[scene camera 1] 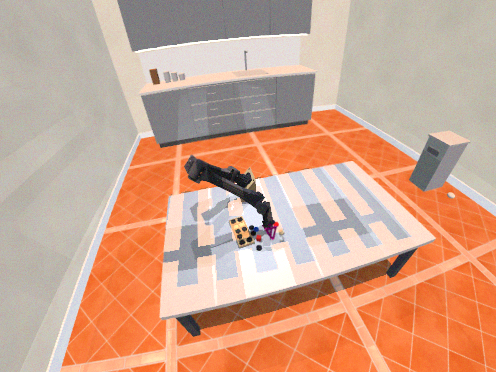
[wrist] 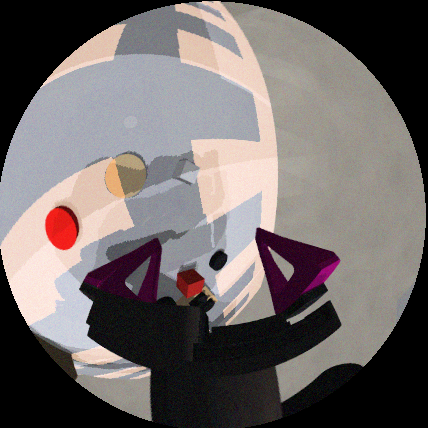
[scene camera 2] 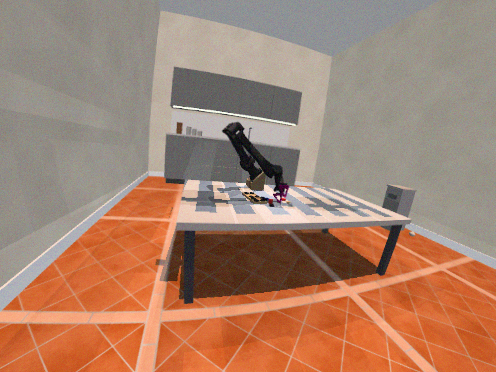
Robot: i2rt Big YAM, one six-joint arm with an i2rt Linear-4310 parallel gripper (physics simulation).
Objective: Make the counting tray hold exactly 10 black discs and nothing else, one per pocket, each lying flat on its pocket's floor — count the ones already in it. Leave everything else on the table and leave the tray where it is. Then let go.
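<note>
The tan counting tray (scene camera 1: 235,225) lies left of my gripper, with several black discs in its pockets; an exact count is unclear. Loose black discs (scene camera 1: 252,227) (scene camera 1: 253,233) lie close by the tray's right side. Another loose black disc (scene camera 1: 259,248) (wrist: 218,260) lies nearer the table's front. My gripper (scene camera 1: 271,236) (scene camera 2: 280,199) (wrist: 206,238) is open and empty, low over the table to the right of the tray. In the wrist view most of the tray is hidden behind the gripper body.
A red cube (scene camera 1: 258,238) (scene camera 2: 271,202) (wrist: 190,283) stands between tray and gripper. A blue piece (scene camera 1: 256,229) lies beside the loose discs. A red disc (scene camera 1: 276,224) (wrist: 62,227), a tan disc (scene camera 1: 281,232) (wrist: 125,175) and a grey cube (scene camera 1: 282,238) (wrist: 186,171) are near the gripper.
</note>
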